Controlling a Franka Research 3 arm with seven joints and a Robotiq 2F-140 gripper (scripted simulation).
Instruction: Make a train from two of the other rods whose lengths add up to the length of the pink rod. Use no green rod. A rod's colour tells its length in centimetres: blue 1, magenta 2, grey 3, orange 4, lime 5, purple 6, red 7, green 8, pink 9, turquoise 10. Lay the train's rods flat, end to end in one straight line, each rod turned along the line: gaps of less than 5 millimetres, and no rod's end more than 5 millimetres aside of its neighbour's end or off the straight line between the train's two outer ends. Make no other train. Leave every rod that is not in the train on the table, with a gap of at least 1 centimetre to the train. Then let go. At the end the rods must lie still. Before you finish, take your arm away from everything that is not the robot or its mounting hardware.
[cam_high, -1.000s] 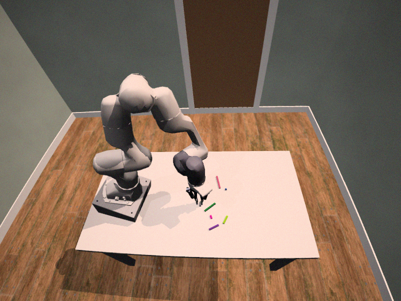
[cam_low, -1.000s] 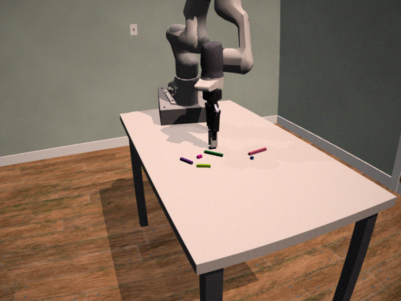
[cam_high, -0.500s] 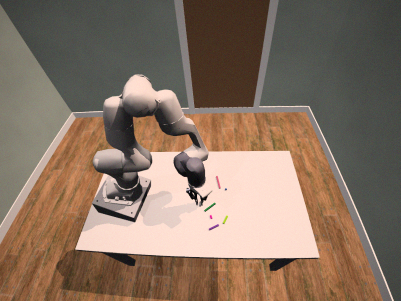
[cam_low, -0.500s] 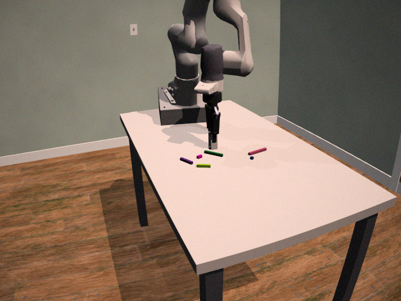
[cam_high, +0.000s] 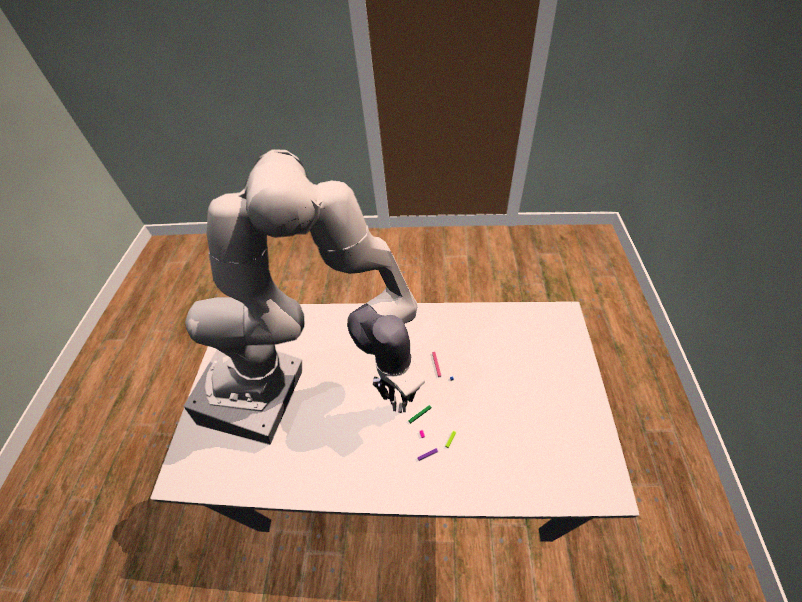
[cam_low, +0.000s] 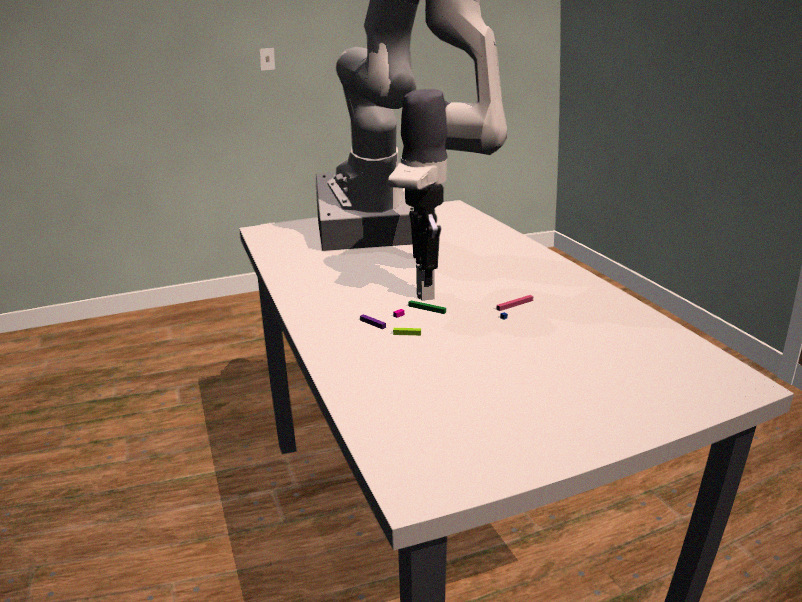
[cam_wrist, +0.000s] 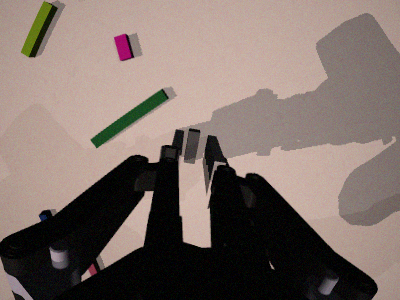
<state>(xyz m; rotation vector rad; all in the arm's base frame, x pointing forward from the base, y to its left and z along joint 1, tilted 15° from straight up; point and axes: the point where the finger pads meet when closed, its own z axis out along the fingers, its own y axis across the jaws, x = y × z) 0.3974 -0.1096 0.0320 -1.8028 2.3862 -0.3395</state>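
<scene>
Right now the grey rod is 3 cm below my hand. Also, from my hand: magenta rod (10 cm to the right, 5 cm ahead, 3 cm below); green rod (5 cm ahead, 3 cm to the right, 3 cm below); purple rod (16 cm to the right, 5 cm ahead, 3 cm below).
</scene>
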